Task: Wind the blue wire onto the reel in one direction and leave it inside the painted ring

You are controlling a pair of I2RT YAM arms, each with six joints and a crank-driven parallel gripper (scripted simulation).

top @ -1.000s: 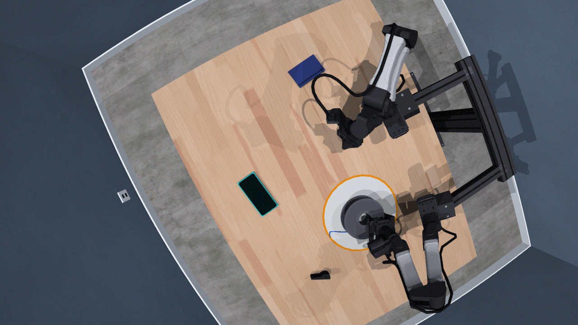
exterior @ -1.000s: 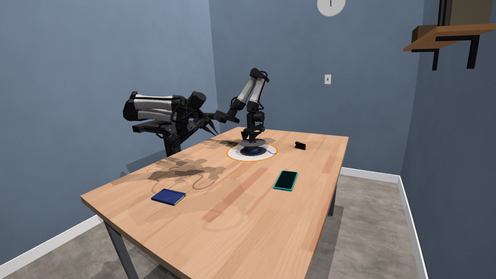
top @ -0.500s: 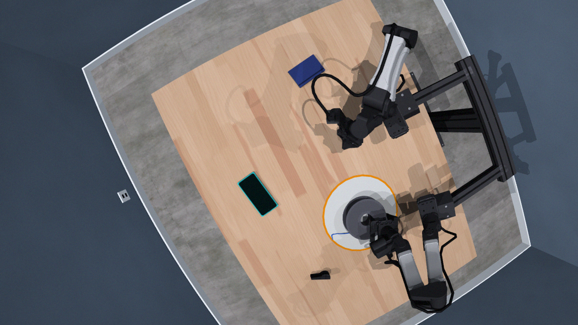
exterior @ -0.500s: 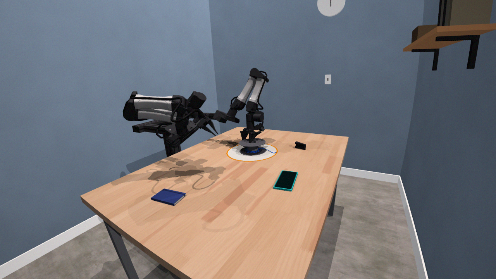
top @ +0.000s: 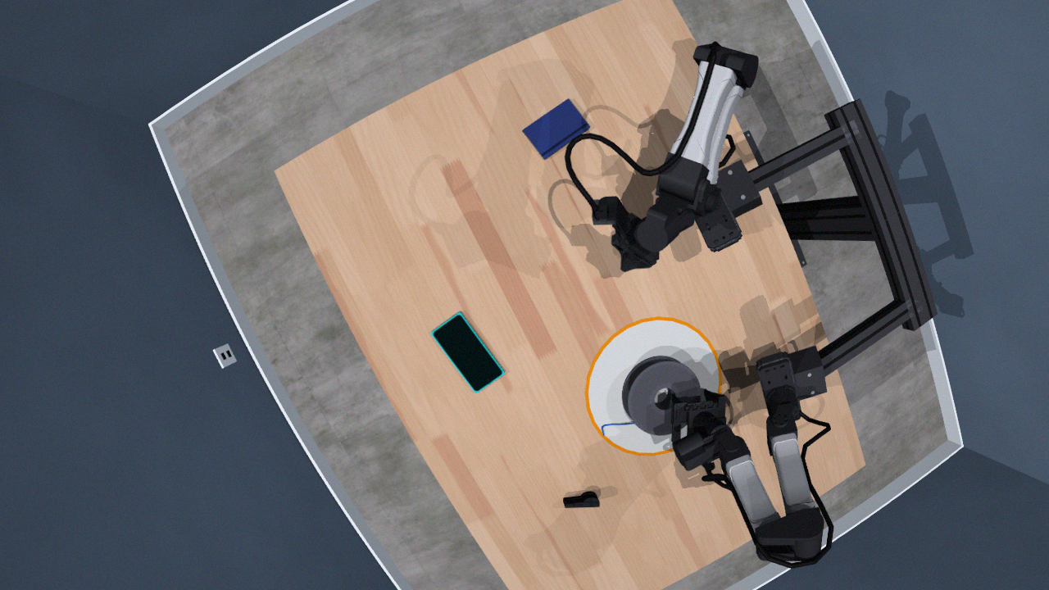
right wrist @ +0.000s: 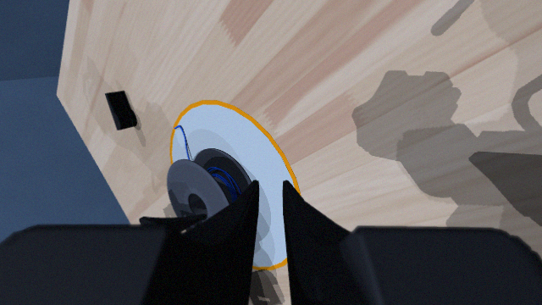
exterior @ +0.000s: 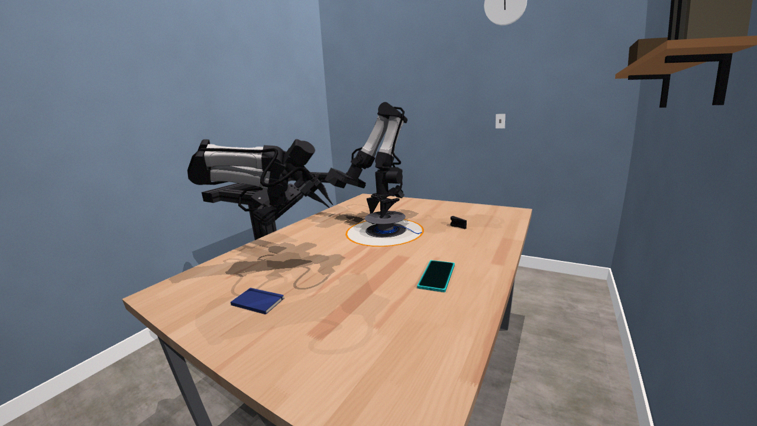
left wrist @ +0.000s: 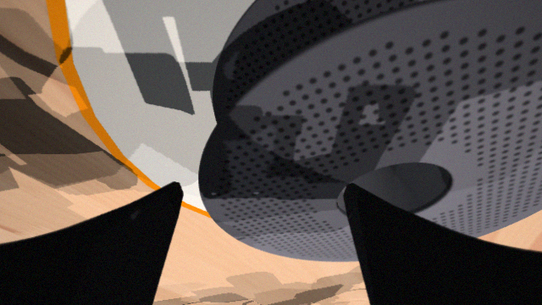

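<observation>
Now: left hand 6 cm short of the dark grey reel, 2 cm to the left of it and 3 cm above it. Round my left hand: orange painted ring (6 cm ahead, 3 cm to the right, 6 cm below); black clip-like object (35 cm ahead, 14 cm to the left, 4 cm below).
</observation>
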